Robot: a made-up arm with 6 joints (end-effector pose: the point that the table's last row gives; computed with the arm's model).
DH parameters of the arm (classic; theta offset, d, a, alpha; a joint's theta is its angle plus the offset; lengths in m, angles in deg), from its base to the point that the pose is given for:
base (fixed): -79.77 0 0.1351 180
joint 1: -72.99 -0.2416 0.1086 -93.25
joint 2: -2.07 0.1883 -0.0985 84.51
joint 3: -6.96 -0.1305 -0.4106 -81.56
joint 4: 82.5 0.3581 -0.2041 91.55
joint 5: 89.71 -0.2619 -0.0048 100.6
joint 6: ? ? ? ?
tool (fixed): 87.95 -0.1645 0 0
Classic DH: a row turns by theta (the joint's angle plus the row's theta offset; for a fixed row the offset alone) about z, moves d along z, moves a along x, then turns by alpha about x.
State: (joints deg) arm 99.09 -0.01 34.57 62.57 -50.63 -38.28
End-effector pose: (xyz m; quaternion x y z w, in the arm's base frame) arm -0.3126 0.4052 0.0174 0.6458 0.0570 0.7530 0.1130
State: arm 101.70 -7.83 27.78 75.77 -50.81 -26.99
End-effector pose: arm -0.3811 0.3661 0.1229 0.6833 0.0279 0.7293 0.0221
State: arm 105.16 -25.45 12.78 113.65 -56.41 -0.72
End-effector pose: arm -0.5439 0.1675 0.3405 -0.7589 0.0161 -0.6449 0.0889
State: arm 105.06 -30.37 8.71 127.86 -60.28 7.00
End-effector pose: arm -0.5926 0.0857 0.4052 -0.7798 0.0233 -0.6211 0.0750
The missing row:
joint 6: 0.47 0 -0.028 0
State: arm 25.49 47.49 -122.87 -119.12 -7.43 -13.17
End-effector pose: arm 0.0191 -0.4553 1.0159 -0.8346 0.4841 0.0820 0.2497
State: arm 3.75 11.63 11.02 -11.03 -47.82 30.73
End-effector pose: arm -0.8024 -0.5815 -0.0082 -0.3780 0.1243 0.1992 0.8956
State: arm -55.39 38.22 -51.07 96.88 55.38 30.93
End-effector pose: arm 0.4471 -0.2847 0.1457 -0.5379 0.3917 -0.7076 0.2378
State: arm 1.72 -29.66 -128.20 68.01 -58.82 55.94
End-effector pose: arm 0.2836 -0.2968 -0.2327 0.1745 -0.5218 0.7371 0.3924
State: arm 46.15 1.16 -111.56 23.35 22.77 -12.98
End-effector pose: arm -0.1830 -0.8527 0.0116 0.3378 0.0710 0.3858 0.8556
